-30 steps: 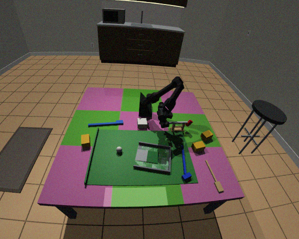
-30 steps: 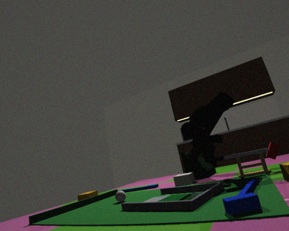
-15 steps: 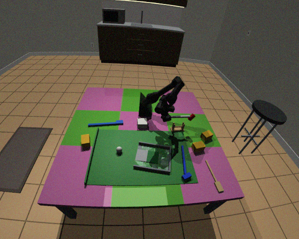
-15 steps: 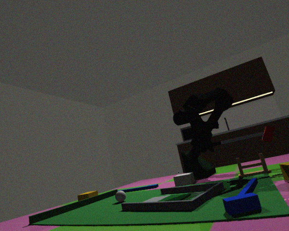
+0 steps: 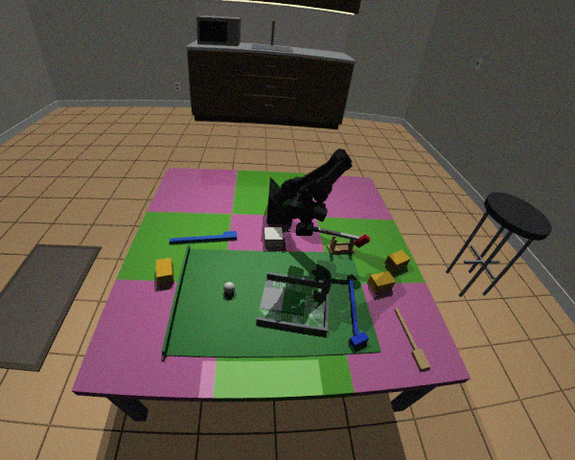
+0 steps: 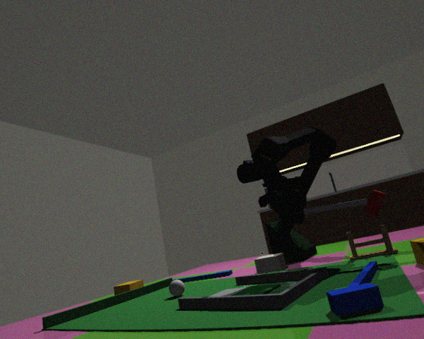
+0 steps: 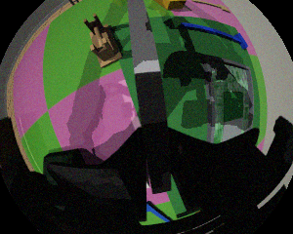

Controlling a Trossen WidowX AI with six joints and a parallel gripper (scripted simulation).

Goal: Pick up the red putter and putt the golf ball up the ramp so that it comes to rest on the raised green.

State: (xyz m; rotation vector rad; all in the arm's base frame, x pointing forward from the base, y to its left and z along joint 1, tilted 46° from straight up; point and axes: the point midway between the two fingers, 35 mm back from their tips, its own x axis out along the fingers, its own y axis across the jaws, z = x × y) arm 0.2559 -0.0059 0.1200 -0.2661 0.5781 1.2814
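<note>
The red putter lies 110 mm to the left of my gripper tip, 30 mm ahead of it and 20 mm above it. The rest, counted from my gripper tip: grey frame (240 mm ahead, 120 mm below, 60 mm to the right); wooden rack (190 mm to the left, 100 mm below, 20 mm behind); green mat (210 mm ahead, 160 mm to the right, 130 mm below).
</note>
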